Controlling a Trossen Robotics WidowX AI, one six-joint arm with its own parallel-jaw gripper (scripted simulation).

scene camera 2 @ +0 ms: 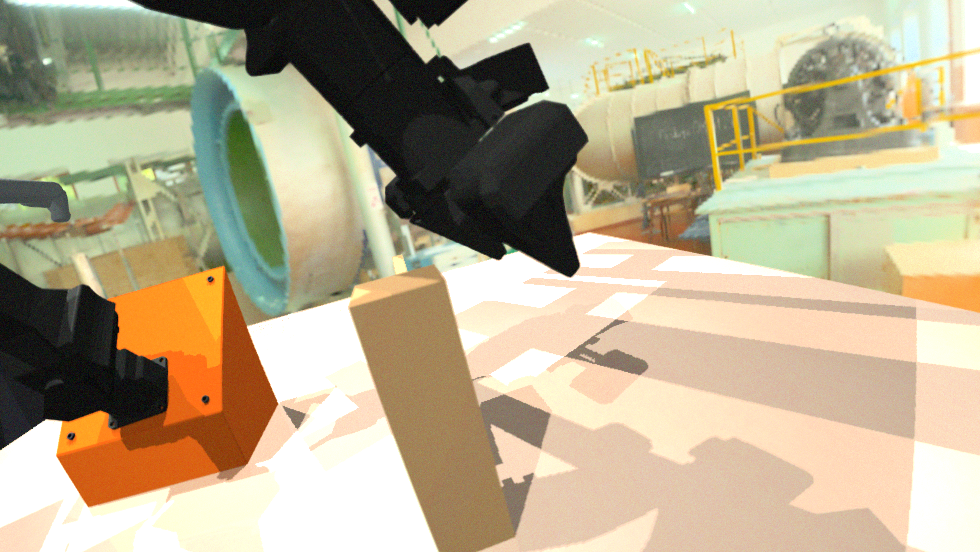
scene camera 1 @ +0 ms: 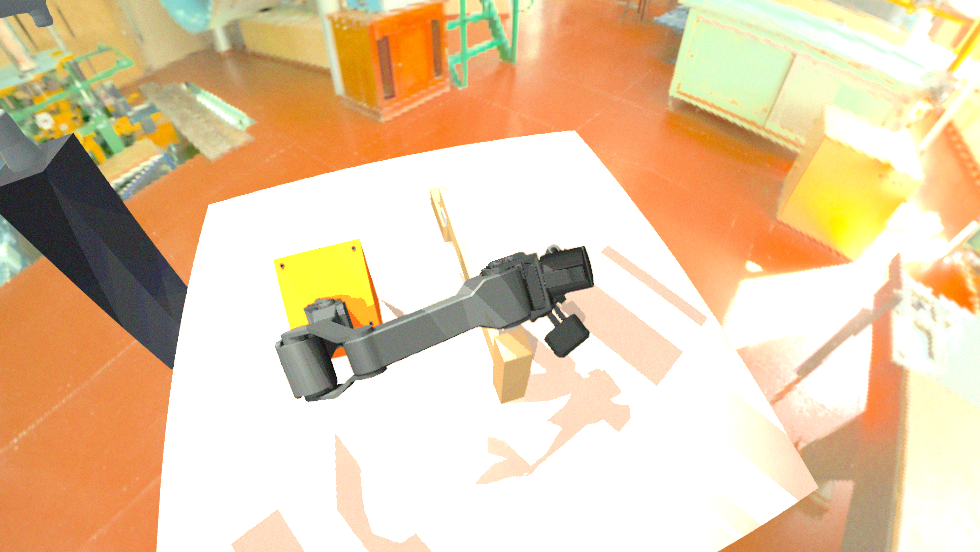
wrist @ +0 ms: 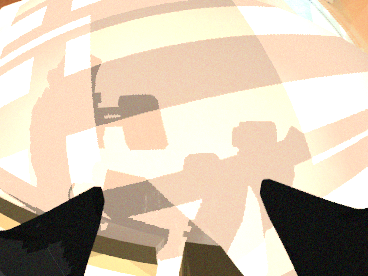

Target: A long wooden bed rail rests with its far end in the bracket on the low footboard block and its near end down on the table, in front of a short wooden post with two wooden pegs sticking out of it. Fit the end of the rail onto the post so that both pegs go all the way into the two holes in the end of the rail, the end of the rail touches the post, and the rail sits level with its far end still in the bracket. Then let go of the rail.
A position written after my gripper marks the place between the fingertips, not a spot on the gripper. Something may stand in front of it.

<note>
My gripper (scene camera 2: 533,263) is open and holds nothing.
My gripper is seen too in scene camera 1 (scene camera 1: 555,315) and in the wrist view (wrist: 184,193).
</note>
